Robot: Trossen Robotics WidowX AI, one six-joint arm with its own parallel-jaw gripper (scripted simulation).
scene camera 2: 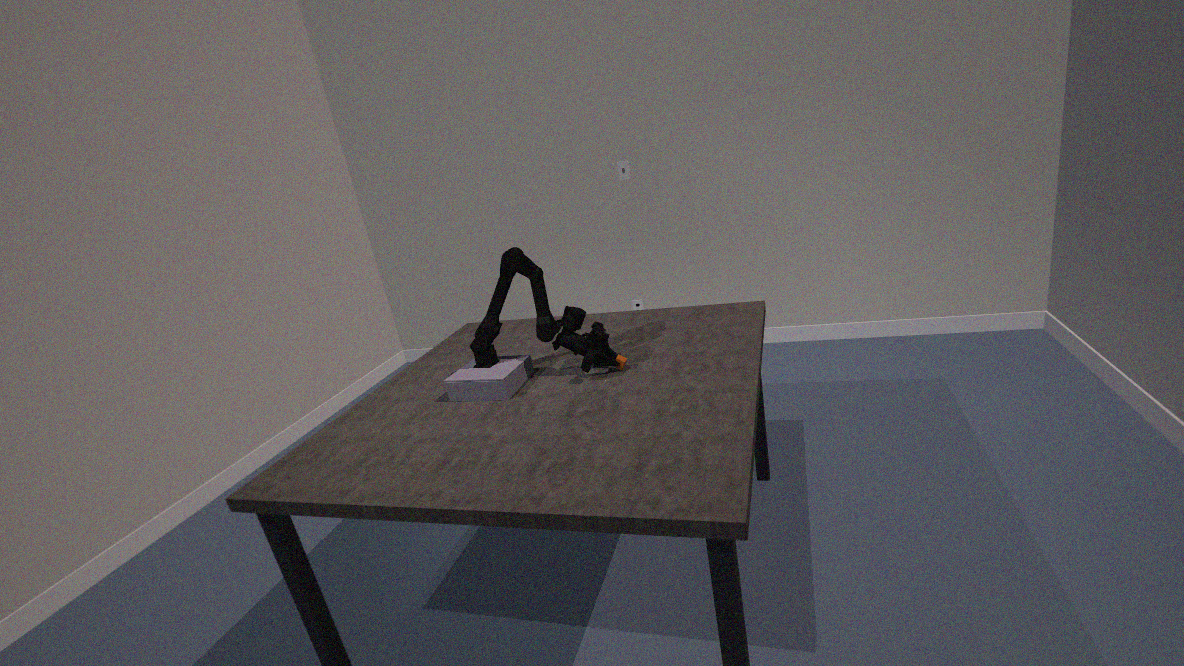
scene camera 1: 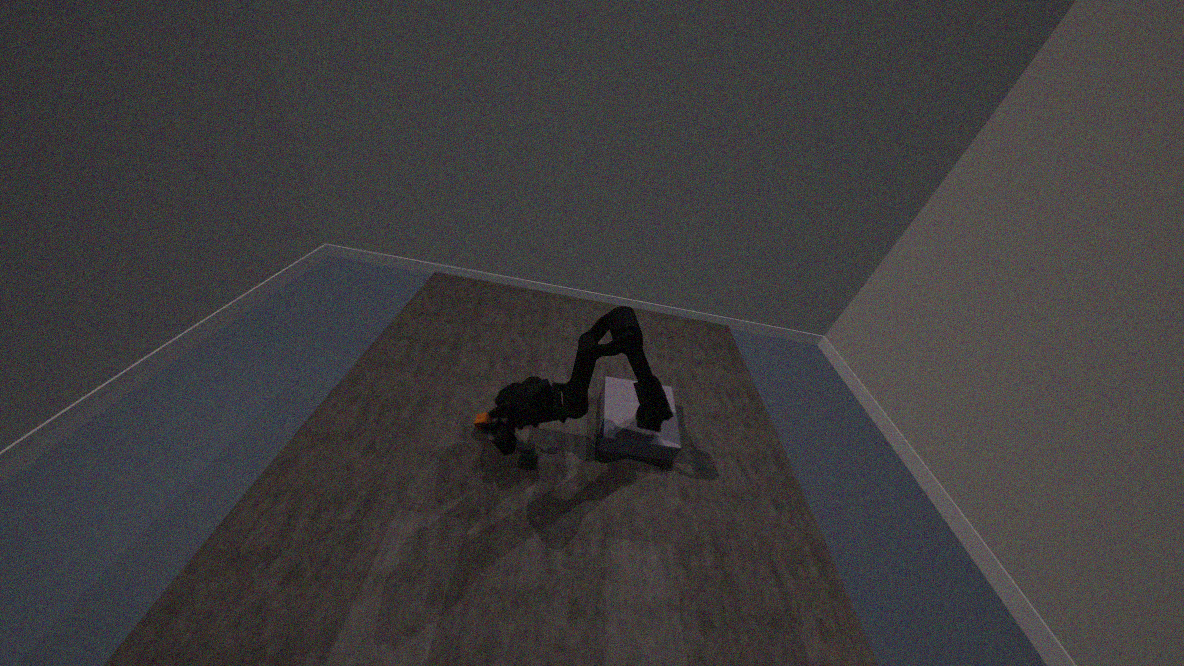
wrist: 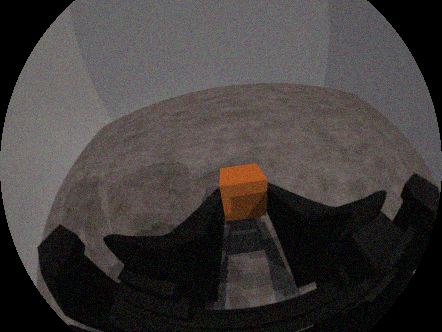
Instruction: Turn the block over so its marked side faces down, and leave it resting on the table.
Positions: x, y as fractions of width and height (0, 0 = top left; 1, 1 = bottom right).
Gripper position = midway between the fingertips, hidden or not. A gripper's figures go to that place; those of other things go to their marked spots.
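My gripper (wrist: 0.55, 0.57) sits 10 cm from the lens, while an orange block (wrist: 0.55, 0.57) is 8 cm from the lens.
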